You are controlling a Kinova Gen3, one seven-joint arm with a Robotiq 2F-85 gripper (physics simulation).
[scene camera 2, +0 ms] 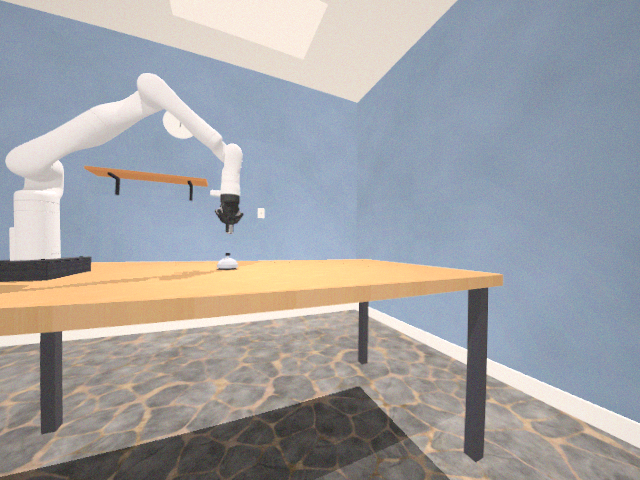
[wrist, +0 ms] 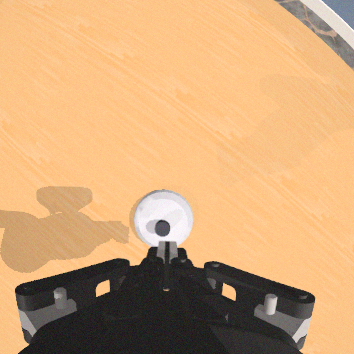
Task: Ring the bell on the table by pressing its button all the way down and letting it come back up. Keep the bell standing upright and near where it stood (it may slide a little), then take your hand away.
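Places are measured from the arm's base along level axes (x ahead, y left, z up), in metres.
Pixels of known places: gripper, fingertip midpoint: (scene camera 2: 229,233) (wrist: 166,252); arm's base, origin of the base link: (scene camera 2: 38,259).
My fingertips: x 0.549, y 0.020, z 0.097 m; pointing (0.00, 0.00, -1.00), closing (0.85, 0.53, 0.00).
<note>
Ahead of a thing's pixels: the offset from my fingertips to its top centre. Level surfaces: height alone.
A white dome-shaped bell @[0.079 m down, 0.004 m back, 0.004 m right] (scene camera 2: 226,264) (wrist: 170,207) stands upright on the wooden table @[0.145 m down] (scene camera 2: 330,276) (wrist: 150,100). Its dark round button @[0.079 m down, 0.004 m back, 0.004 m right] (scene camera 2: 227,254) (wrist: 162,228) sticks up from the top of the dome. My gripper (scene camera 2: 230,231) (wrist: 166,252) is shut and empty, pointing down. It hangs above the bell, with a visible gap between the fingertips and the button in the scene view. In the wrist view the fingertips cover a little of the bell's lower edge, and the button shows in full just beyond them.
The arm's dark base plate (scene camera 2: 46,268) is at the left of the table. A wooden wall shelf (scene camera 2: 149,177) is on the blue wall behind the arm, with a white round disc (scene camera 2: 175,126) above it. The table's right corner shows in the scene view.
</note>
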